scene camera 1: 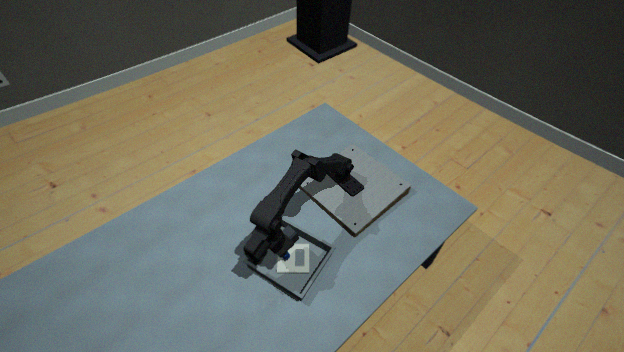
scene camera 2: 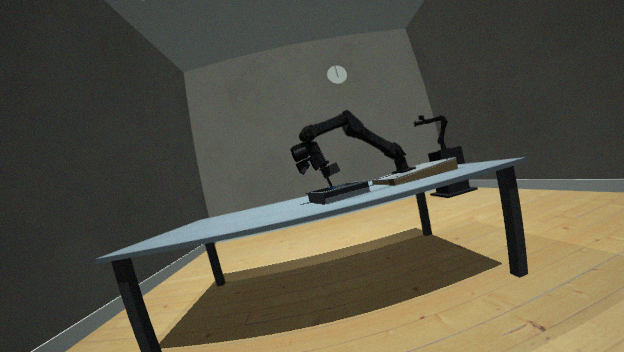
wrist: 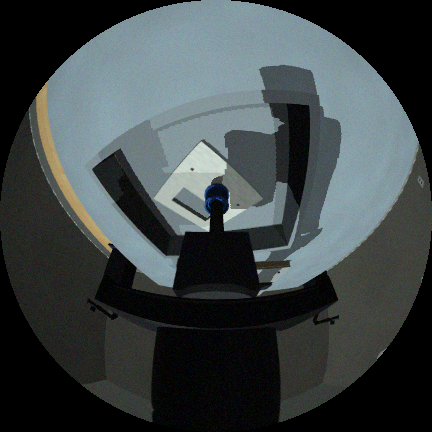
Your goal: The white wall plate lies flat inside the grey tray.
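Observation:
The white wall plate (scene camera 1: 285, 267) (wrist: 197, 165) with a rectangular opening lies flat on the floor of the grey tray (scene camera 1: 317, 271) (scene camera 2: 338, 192) (wrist: 128, 197), towards the tray's arm side. The arm reaches down from its base into the tray. Its blue suction cup (scene camera 1: 286, 255) (scene camera 2: 330, 186) (wrist: 216, 197) sits close over the plate's near edge, beside the opening. I cannot tell whether it touches the plate. The plate rests on the tray floor, not lifted. In scene camera 2 the tray wall hides the plate.
The tray stands on the blue-grey table (scene camera 1: 130, 262) (scene camera 2: 261, 214). The arm's base sits on a grey mounting board (scene camera 1: 380, 184) (scene camera 2: 415, 174) behind the tray. A black pedestal (scene camera 1: 322, 26) (scene camera 2: 449, 157) stands on the wooden floor beyond the table.

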